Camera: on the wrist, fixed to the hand. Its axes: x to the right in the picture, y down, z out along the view.
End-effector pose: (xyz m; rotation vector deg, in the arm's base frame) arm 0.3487 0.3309 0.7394 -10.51 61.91 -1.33
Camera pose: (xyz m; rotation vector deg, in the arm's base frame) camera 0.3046 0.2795 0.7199 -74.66 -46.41 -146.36
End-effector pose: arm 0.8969 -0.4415 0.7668 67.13 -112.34 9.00
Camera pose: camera 0.9631 -0.4411 0.7909 -131.39 -65.02 72.63
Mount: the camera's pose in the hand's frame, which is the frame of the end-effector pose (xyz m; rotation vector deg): 0.0018 -0.0444 -0.0547 -13.64 36.03 173.16
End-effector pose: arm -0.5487 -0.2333 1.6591 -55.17 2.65 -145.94
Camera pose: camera -0.6013 -0.1996 1.6264 21.37 54.01 13.53
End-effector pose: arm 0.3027 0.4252 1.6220 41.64 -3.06 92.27
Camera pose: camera 0.3202 0.4593 1.5628 27.06 30.81 -91.04
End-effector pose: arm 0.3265 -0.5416 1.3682 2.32 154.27 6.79
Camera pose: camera 0.3008 -0.5899 1.4126 -145.59 -7.79 -46.37
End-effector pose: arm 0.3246 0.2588 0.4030 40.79 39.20 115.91
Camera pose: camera 0.3096 0.2707 0.3352 -9.33 30.21 -63.27
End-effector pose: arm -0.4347 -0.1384 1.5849 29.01 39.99 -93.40
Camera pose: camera -0.4817 -0.0981 1.5513 51.39 -3.87 83.24
